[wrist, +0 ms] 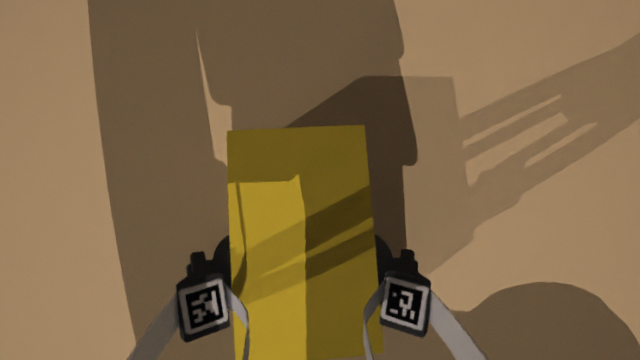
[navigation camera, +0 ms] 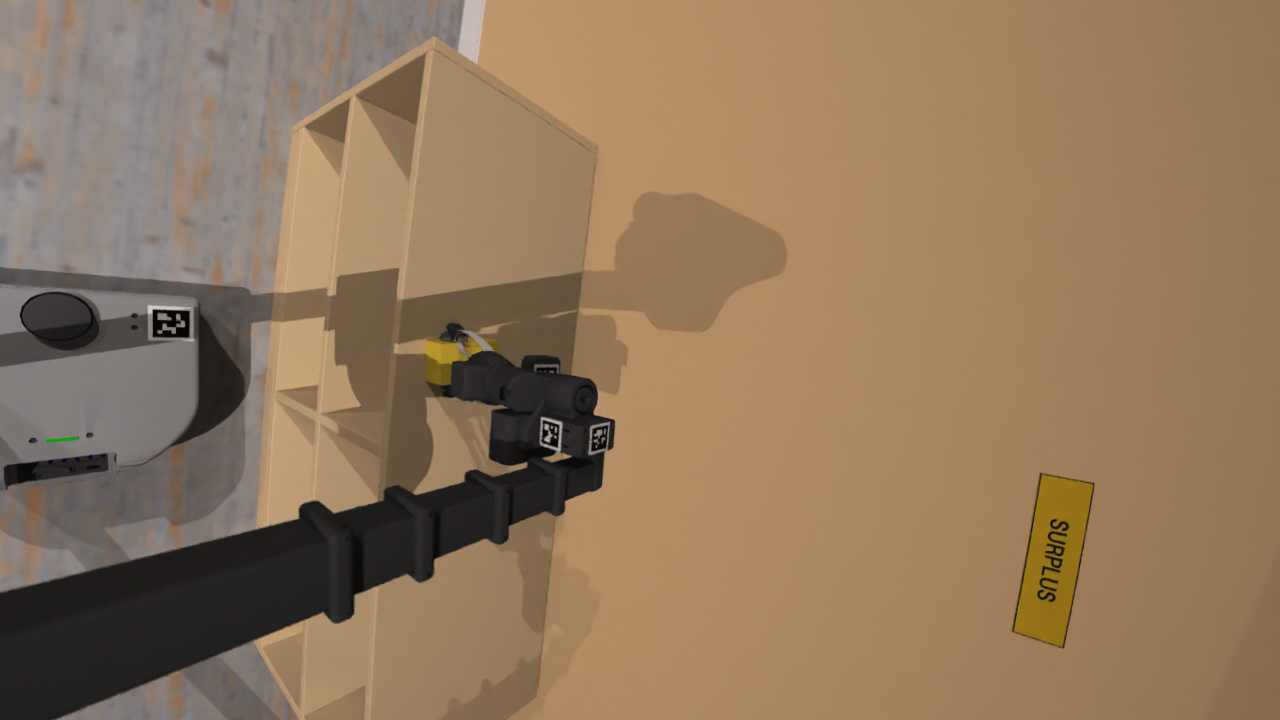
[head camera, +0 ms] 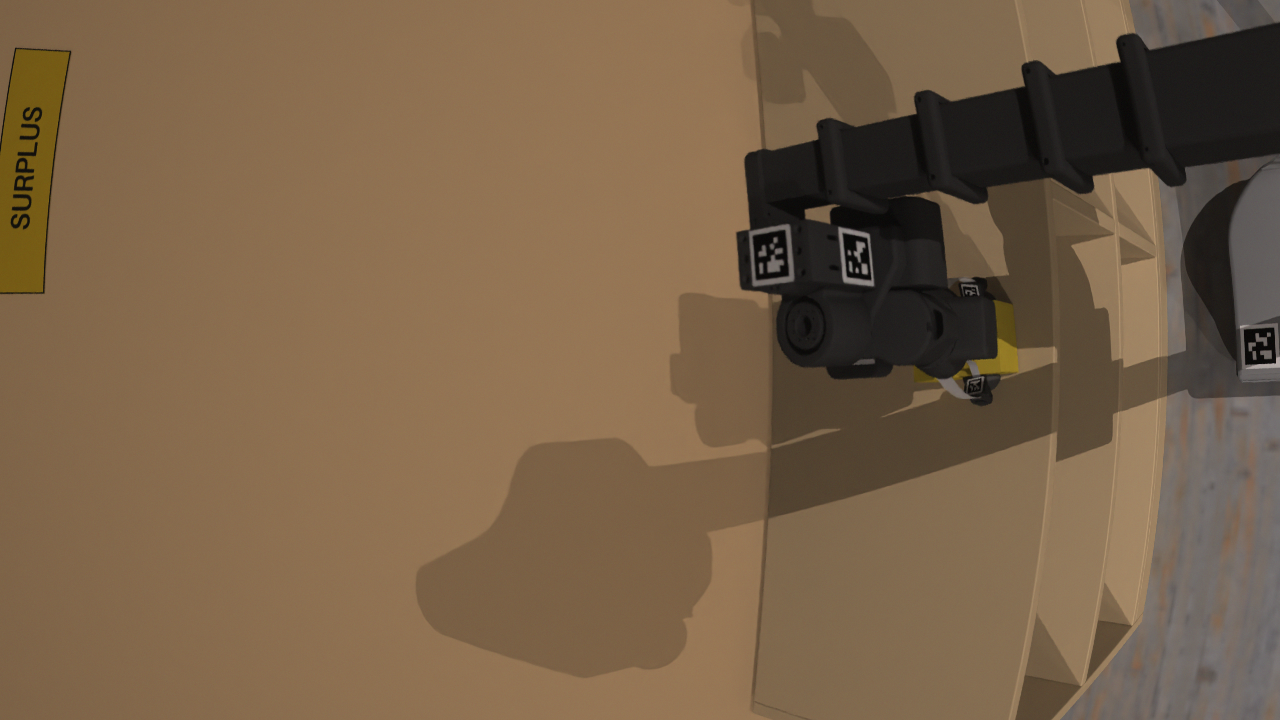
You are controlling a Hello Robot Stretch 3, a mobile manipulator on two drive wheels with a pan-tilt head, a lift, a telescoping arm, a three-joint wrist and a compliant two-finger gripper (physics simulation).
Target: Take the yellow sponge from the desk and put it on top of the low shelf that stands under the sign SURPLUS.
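Frame: origin at the robot's base, x right, y back, z down, level; millimetres.
Seen in the pictures: gripper, between the fingertips: [navigation camera: 448, 358]; robot's base, origin of its link: [navigation camera: 59, 314].
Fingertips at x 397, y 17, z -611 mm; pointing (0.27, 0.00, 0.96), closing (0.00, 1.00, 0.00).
Pixels of each thing's middle, then the offset from my fingertips to it. Level surfaces: height alone.
- yellow sponge, middle of its body: [head camera: 964, 343] [navigation camera: 463, 360] dx +11, dy +0, dz -24 mm
- low shelf, height of its surface: dz +1 mm
- yellow SURPLUS sign, middle of its body: [head camera: 25, 167] [navigation camera: 1052, 560] dx +298, dy +161, dz -789 mm
The yellow sponge [head camera: 1006, 340] [navigation camera: 438, 362] [wrist: 300, 200] is between the two fingertips of my gripper [head camera: 980, 340] [navigation camera: 450, 362] [wrist: 302, 258], which is shut on it; both tips press its long sides in the wrist view. The gripper points down over the top of the low shelf [head camera: 895, 573] [navigation camera: 510, 179] [wrist: 50, 200], near the front edge. The sponge's lower end is at or very close to the shelf top; contact is hidden. The yellow SURPLUS sign [head camera: 26, 170] [navigation camera: 1053, 560] is on the wall above the shelf. The desk does not show.
The tan wall [head camera: 358, 268] [navigation camera: 895, 268] stands along the shelf's back edge. My telescoping arm [head camera: 966, 143] [navigation camera: 223, 582] reaches over the shelf. My grey base [head camera: 1257, 250] [navigation camera: 107, 385] stands on the floor in front of the open compartments. Dark shadows cross the shelf top.
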